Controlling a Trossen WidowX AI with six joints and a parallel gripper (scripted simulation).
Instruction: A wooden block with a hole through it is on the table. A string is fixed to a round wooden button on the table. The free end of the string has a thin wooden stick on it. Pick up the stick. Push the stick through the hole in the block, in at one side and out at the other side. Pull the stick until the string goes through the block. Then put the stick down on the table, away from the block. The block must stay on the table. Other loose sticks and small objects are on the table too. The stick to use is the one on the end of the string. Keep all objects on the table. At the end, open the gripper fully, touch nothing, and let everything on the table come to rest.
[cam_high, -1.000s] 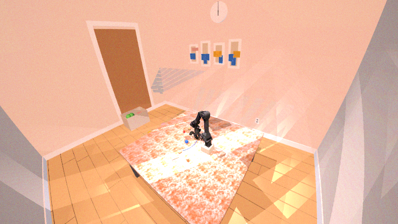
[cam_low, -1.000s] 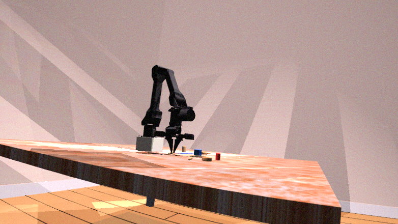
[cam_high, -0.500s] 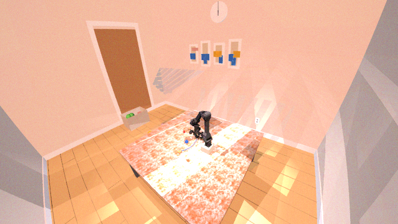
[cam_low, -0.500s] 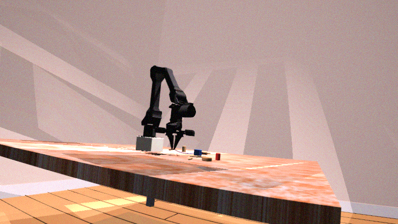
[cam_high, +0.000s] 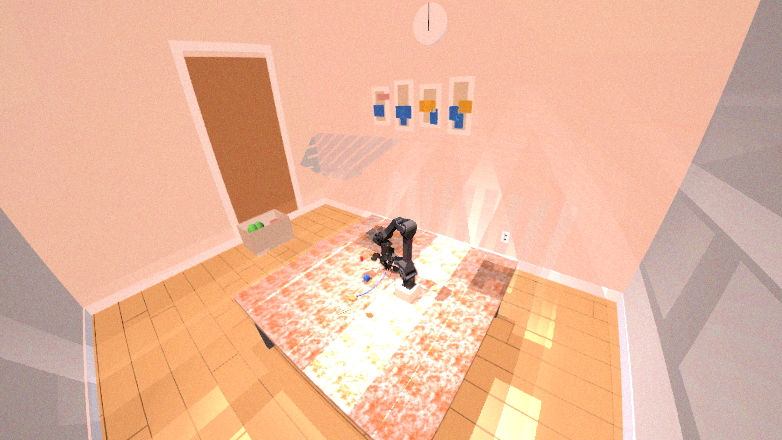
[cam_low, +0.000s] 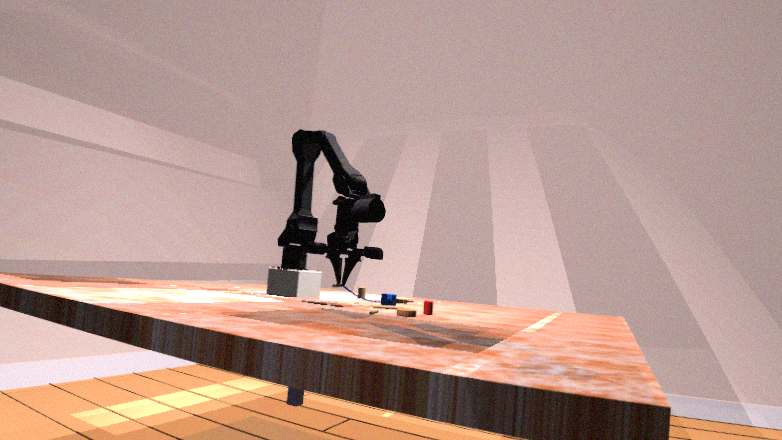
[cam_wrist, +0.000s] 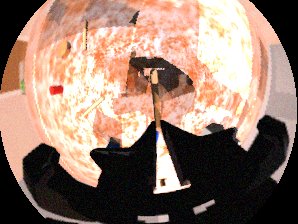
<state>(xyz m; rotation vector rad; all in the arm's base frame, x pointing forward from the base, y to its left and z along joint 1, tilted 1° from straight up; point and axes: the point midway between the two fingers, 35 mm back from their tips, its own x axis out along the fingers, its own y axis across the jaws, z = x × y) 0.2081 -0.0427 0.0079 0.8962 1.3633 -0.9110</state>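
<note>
The round button is 10 mm ahead of my gripper tip, 280 mm to the left of it and 40 mm below it. The rest, counted from my gripper tip: flat round wooden button 240 mm ahead, 90 mm to the right, 40 mm below; red cylinder 240 mm ahead, 10 mm to the left, 30 mm below; thin wooden stick 10 mm ahead, 10 mm to the right.
</note>
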